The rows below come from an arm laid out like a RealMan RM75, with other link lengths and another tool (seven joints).
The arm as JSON. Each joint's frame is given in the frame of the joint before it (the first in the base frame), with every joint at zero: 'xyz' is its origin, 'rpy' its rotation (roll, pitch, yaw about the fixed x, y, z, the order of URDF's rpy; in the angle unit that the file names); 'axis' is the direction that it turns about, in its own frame. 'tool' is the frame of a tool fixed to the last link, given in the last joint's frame.
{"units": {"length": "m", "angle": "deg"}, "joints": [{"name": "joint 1", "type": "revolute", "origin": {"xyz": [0.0, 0.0, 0.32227], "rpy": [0.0, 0.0, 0.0]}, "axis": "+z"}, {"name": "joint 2", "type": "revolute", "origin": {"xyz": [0.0, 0.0, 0.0], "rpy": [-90.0, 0.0, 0.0]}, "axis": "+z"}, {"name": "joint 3", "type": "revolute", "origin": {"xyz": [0.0, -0.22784, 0.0], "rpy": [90.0, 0.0, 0.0]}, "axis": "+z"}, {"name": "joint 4", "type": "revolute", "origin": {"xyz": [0.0, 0.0, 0.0], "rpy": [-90.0, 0.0, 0.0]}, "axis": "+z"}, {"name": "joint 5", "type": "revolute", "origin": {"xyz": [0.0, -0.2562, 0.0], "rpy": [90.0, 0.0, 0.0]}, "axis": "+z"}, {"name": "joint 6", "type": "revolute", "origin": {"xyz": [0.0, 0.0, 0.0], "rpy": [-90.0, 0.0, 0.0]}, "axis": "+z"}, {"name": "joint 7", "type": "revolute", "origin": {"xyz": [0.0, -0.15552, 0.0], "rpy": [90.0, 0.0, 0.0]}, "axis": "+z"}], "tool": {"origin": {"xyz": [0.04, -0.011, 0.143], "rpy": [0.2, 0.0, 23.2]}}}
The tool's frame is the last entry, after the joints.
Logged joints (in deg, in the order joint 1, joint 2, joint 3, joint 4, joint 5, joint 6, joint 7), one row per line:
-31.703, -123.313, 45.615, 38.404, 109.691, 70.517, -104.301
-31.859, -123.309, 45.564, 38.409, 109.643, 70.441, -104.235
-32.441, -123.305, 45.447, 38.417, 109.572, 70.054, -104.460
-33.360, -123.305, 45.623, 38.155, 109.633, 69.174, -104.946
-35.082, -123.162, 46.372, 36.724, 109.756, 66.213, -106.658
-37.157, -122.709, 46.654, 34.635, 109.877, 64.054, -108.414
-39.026, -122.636, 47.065, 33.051, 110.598, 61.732, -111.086
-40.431, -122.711, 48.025, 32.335, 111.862, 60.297, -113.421
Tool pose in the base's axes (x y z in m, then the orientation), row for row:
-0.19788, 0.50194, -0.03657, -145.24, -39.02, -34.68
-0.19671, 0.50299, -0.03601, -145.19, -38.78, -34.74
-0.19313, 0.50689, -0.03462, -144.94, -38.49, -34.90
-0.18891, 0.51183, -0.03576, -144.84, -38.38, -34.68
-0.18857, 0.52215, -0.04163, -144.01, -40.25, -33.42
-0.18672, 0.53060, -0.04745, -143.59, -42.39, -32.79
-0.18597, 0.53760, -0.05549, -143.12, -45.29, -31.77
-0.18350, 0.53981, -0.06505, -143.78, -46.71, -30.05
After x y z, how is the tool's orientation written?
As a rotation vector, in degrees.
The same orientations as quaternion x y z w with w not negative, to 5 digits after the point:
-0.91756, -0.24651, -0.21909, 0.22208
-0.91763, -0.24510, -0.21956, 0.22288
-0.91717, -0.24356, -0.22084, 0.22520
-0.91724, -0.24305, -0.21962, 0.22665
-0.91435, -0.25556, -0.21219, 0.23159
-0.91149, -0.26909, -0.20815, 0.23120
-0.90780, -0.28727, -0.20151, 0.22971
-0.90916, -0.29536, -0.19001, 0.22381

